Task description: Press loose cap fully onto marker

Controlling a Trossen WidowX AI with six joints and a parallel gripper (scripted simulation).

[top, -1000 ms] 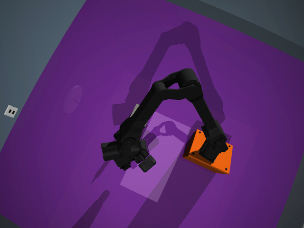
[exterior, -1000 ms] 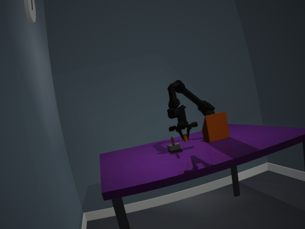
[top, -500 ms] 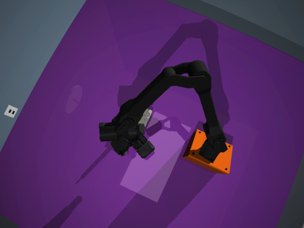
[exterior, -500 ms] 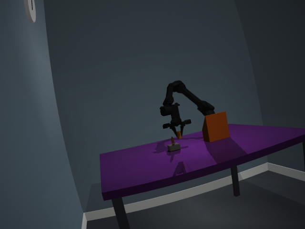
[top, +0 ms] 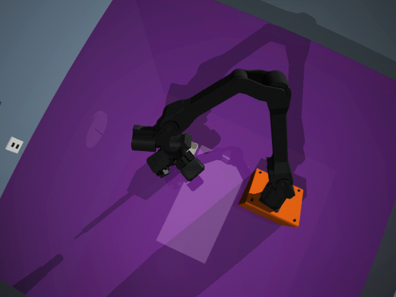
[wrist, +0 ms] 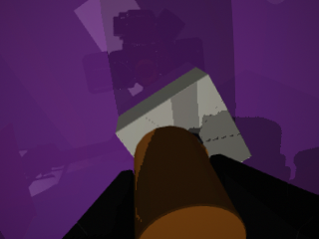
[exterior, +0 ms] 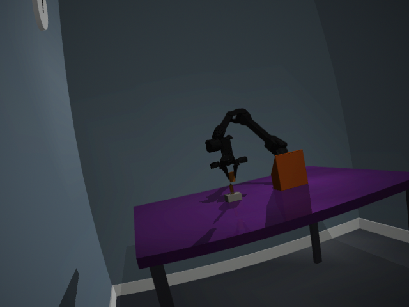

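Right now the holder block is 100 mm below my gripper tip, 40 mm to the right of it and 10 mm ahead of it. The rest, counted from my gripper tip: orange cap (10 mm above).
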